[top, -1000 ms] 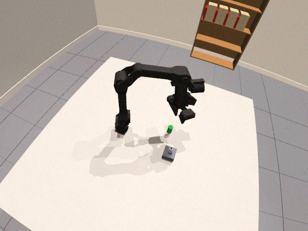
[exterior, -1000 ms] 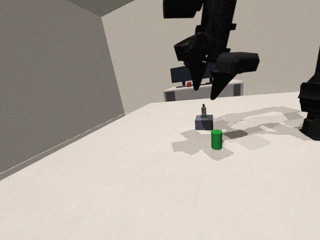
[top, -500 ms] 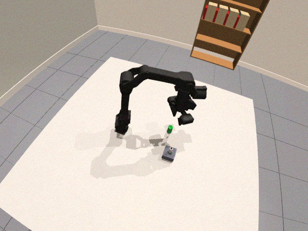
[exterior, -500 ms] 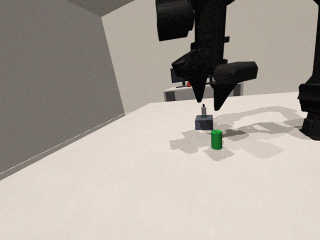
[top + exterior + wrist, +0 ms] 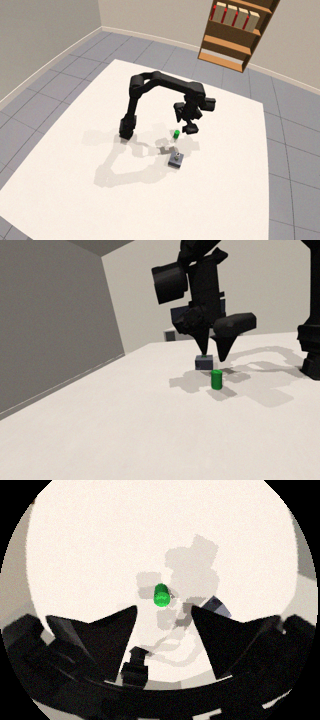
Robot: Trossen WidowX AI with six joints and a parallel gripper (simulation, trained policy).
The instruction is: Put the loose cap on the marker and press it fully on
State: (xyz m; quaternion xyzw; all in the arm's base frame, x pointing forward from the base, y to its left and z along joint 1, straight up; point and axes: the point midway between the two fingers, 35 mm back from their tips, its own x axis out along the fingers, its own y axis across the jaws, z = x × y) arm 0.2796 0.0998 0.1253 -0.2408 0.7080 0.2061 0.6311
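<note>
Now: the green cap 10 mm behind my gripper tip, 10 mm to the right of it and 70 mm below it. Also, from my gripper tip: grey holder block 30 mm ahead, 150 mm to the right, 70 mm below.
</note>
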